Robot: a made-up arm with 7 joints.
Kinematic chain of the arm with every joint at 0, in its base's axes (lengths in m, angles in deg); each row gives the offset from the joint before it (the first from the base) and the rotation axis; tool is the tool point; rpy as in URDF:
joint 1: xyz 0 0 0.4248 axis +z
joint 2: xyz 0 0 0 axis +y
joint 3: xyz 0 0 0.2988 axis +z
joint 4: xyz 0.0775 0 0 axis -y
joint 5: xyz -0.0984 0 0.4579 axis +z
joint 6: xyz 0 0 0 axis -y
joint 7: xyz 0.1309 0 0 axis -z
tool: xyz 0 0 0 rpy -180 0 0
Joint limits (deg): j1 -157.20..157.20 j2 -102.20..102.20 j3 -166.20..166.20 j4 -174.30..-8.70 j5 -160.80..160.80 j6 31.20..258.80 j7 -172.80..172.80
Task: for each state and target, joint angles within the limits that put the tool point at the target. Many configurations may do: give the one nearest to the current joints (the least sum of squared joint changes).
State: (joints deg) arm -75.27 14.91 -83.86 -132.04 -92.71 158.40 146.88
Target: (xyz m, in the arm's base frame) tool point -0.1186 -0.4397 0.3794
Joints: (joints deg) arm -56.02 2.67 -65.15 -142.23 -96.87 169.35 146.88
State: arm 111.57 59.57 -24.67 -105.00 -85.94 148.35 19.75
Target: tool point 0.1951 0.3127 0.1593
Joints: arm 101.97 39.51 -50.48 -141.63 -101.65 168.31 19.75
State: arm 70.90 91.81 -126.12 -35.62 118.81 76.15 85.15
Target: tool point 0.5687 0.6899 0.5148
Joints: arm 70.93 95.94 -124.60 -39.21 117.93 73.87 85.15
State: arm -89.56 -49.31 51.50 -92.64 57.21 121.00 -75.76
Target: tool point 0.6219 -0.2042 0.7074
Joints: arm -113.82 -45.13 79.94 -107.32 56.03 110.90 -75.76
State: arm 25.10 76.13 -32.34 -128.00 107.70 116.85 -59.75
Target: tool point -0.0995 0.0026 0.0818
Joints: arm 5.91 61.62 15.55 -169.07 121.32 120.03 -59.75
